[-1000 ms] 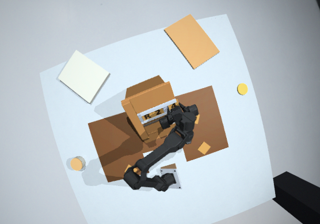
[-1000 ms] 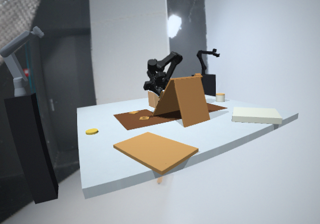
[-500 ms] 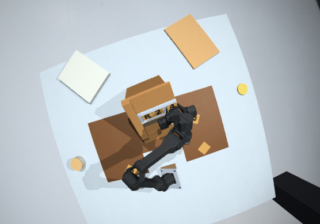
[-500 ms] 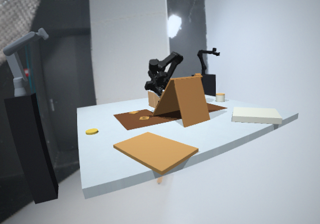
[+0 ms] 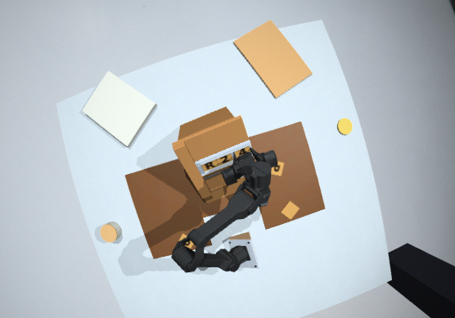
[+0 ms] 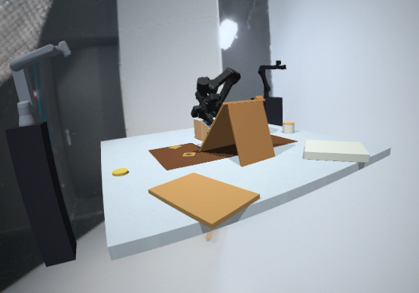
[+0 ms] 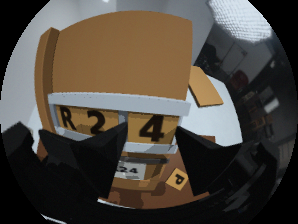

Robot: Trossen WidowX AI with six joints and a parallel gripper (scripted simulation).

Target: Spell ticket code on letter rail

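Now: the white ticket 8 cm below my gripper tip, 7 cm behind it and 4 cm to the left of it. Round my gripper tip: brown mat 18 cm behind, 16 cm below, 11 cm to the left; then orange slab 33 cm ahead, 26 cm to the right, 15 cm below; then cream slab 43 cm to the left, 34 cm ahead, 14 cm below.
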